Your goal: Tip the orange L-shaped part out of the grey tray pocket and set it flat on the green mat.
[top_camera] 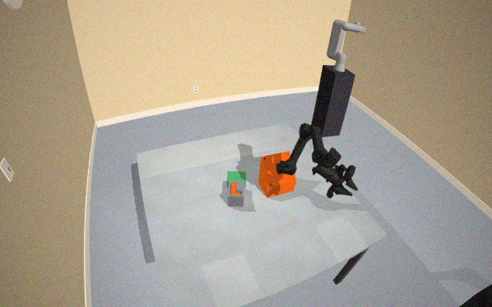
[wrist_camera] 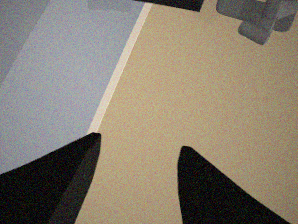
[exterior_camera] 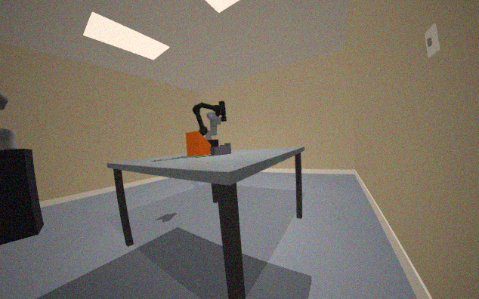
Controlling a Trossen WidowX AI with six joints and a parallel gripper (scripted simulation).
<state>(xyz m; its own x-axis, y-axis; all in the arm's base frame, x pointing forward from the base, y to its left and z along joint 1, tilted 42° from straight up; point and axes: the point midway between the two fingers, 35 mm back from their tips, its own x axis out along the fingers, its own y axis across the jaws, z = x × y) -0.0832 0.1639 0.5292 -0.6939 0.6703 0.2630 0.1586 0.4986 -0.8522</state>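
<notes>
My gripper tip is 420 mm short of the orange l-shaped part, 460 mm to the left of it and 370 mm above it. From my gripper tip the other things lie so: green mat: 370 mm ahead, 620 mm to the right, 430 mm below.
</notes>
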